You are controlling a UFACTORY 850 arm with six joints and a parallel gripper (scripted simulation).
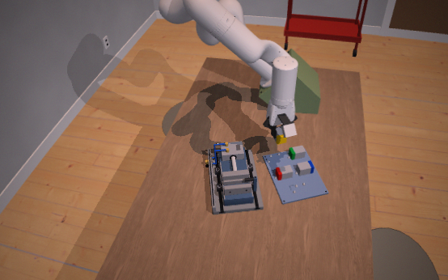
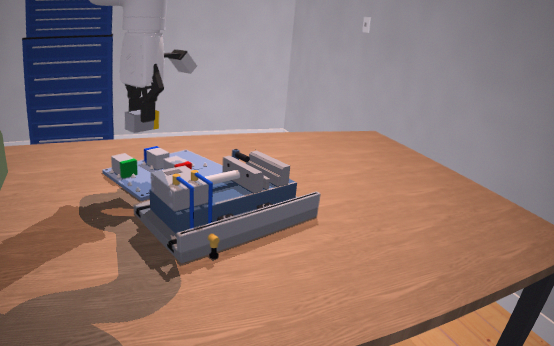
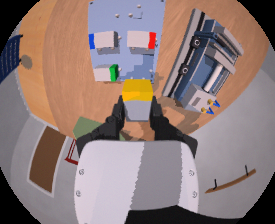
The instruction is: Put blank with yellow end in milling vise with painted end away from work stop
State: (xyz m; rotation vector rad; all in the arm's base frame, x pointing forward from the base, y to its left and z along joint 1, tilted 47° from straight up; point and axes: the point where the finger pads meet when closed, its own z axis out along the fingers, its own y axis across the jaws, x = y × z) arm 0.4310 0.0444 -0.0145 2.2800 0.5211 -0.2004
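My gripper is now 2 cm above the yellow-ended blank. The rest, counted from my hand: green-ended blank 3 cm behind, 8 cm to the left, 15 cm below; then red-ended blank 8 cm ahead, 3 cm to the left, 15 cm below; then blue-ended blank 5 cm ahead, 12 cm to the left, 15 cm below.
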